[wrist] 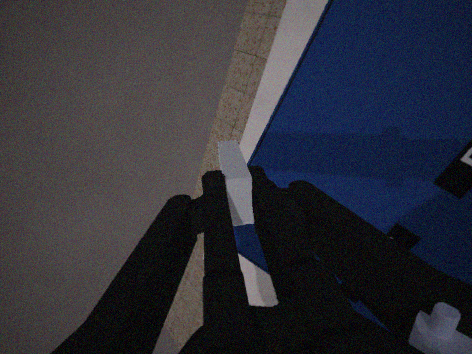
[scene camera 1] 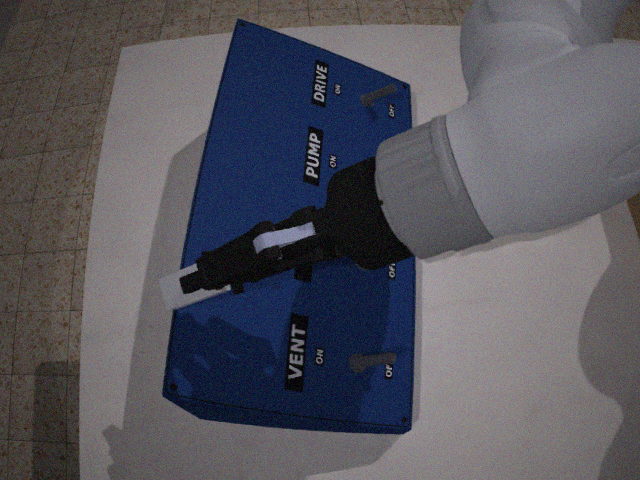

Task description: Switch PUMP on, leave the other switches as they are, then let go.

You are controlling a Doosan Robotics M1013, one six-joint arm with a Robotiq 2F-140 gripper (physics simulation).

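Places are measured from the arm's base along level axes (x back, y right, z up), in millimetres.
Pixels of known places: gripper, fingertip midpoint: (wrist: 228, 158) (scene camera 1: 168, 294).
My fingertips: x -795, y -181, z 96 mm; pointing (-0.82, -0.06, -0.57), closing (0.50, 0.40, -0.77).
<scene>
For each thing: its top centre in the pictures, then the offset to it from my fingertips. Level surfaces: height alone.
- PUMP label, top centre: (scene camera 1: 313, 152) dy +205, dx +139, dz -76 mm
- DRIVE lever, top centre: (scene camera 1: 382, 84) dy +317, dx +232, dz -74 mm
- VENT lever, top centre: (scene camera 1: 378, 355) dy -42, dx +199, dz -74 mm
- white table, surface height: dz -204 mm
The blue switch panel (scene camera 1: 248, 129) (wrist: 360, 90) lies on the white table. The PUMP label (scene camera 1: 313, 156) and its ON mark show, but the PUMP lever is hidden behind the gripper and wrist, so its position cannot be told. The DRIVE lever (scene camera 1: 378, 95) and the VENT lever (scene camera 1: 373, 360) lean toward OFF. The FAN lever and most of the FAN label are hidden. My gripper (scene camera 1: 178, 291) (wrist: 228, 158) is shut and empty. Its pale fingertips overlap the panel's left edge in the scene view; their height above it cannot be told.
The white table (scene camera 1: 496, 330) (wrist: 299, 40) extends around the panel, with tiled floor (scene camera 1: 46, 206) (wrist: 245, 70) beyond its left edge. The pale arm (scene camera 1: 542, 155) reaches in from the upper right and covers part of the panel's right edge. Shadows fall on the panel and table.
</scene>
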